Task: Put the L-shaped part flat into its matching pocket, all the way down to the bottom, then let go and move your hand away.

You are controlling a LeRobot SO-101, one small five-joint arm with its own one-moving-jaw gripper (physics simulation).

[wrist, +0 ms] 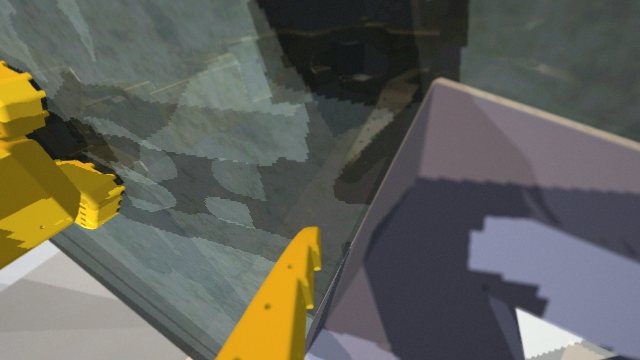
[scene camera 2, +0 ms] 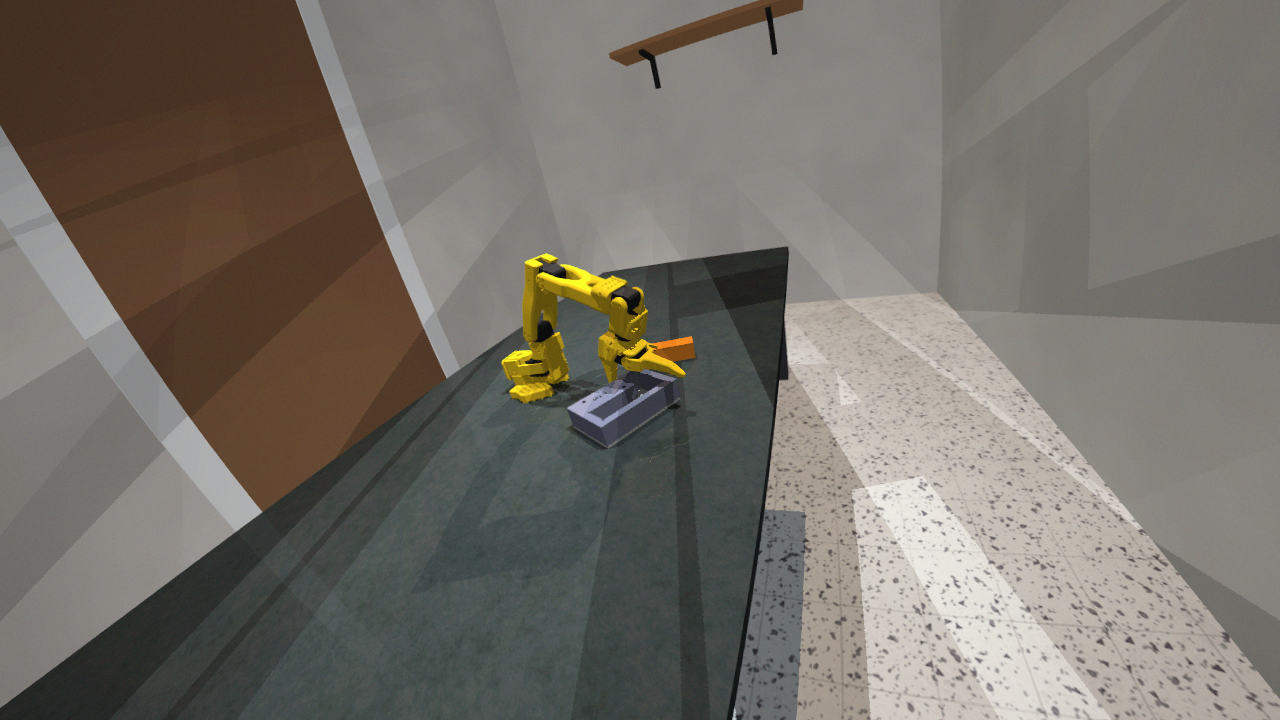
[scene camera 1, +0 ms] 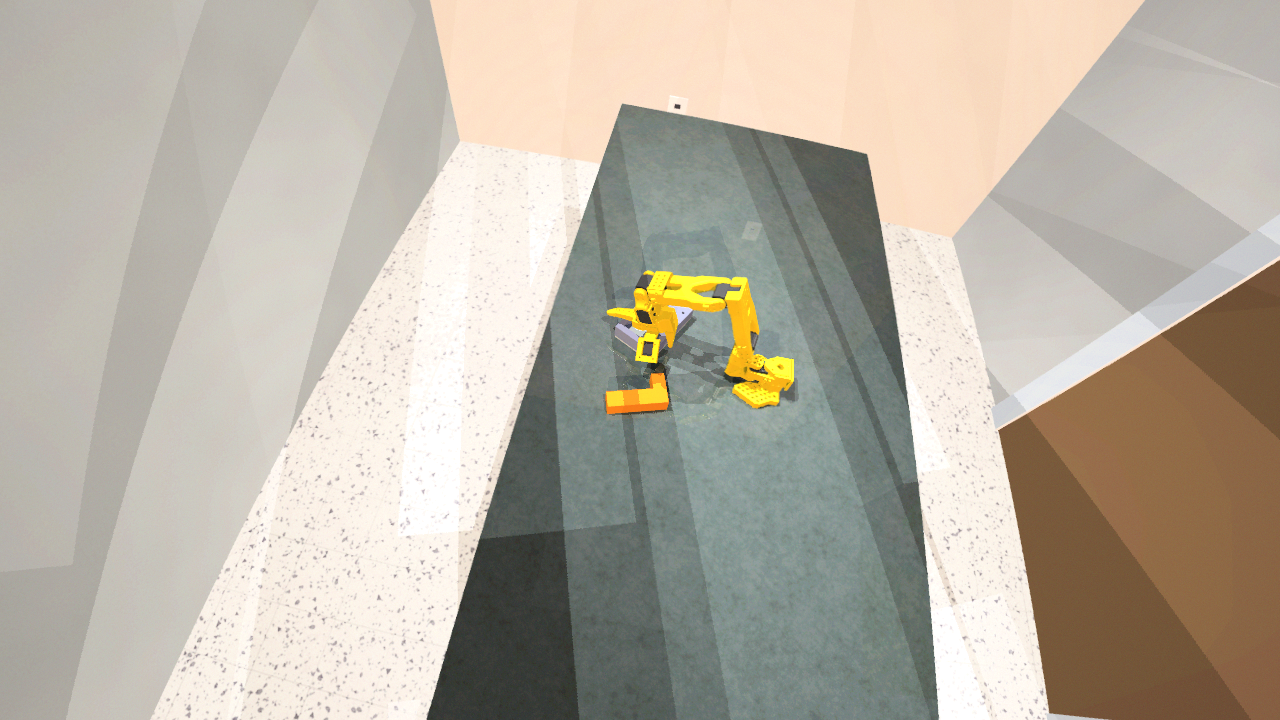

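Pixels of known places: hand, tool point: (wrist: 319,242) (scene camera 1: 669,345); arm's base, link origin: (wrist: 64,141) (scene camera 2: 549,387) (scene camera 1: 746,380).
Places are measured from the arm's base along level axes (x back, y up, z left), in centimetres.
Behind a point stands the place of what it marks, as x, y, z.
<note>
The orange L-shaped part (scene camera 1: 637,401) {-20.2, 3.0, 10.3} (scene camera 2: 677,348) {-23.3, 2.4, 8.8} lies flat on the table, outside the pocket block and apart from it. In the second scene view it is partly hidden behind the gripper; it does not show in the wrist view. The lavender-grey pocket block (scene camera 1: 629,338) {-23.9, 2.9, -2.6} (scene camera 2: 631,420) {-22.5, 1.9, -12.5} (wrist: 480,135) stands on the table with its hollow facing up; in the first scene view the arm hides much of it. My gripper (scene camera 2: 647,374) is fully open and empty, low over the far end of the block. In the wrist view one notched jaw shows beside the block's wall.
The yellow arm base (scene camera 1: 760,385) {2.4, 1.7, 1.5} (scene camera 2: 534,376) {1.5, 3.1, -1.3} stands on the dark table (scene camera 1: 760,537) {4.1, 0.0, 29.5} (scene camera 2: 501,555) {-15.8, 0.0, -34.7}, to the right of the L-shaped part in the first scene view. The table's long edge runs past the block and the part on the other side.
</note>
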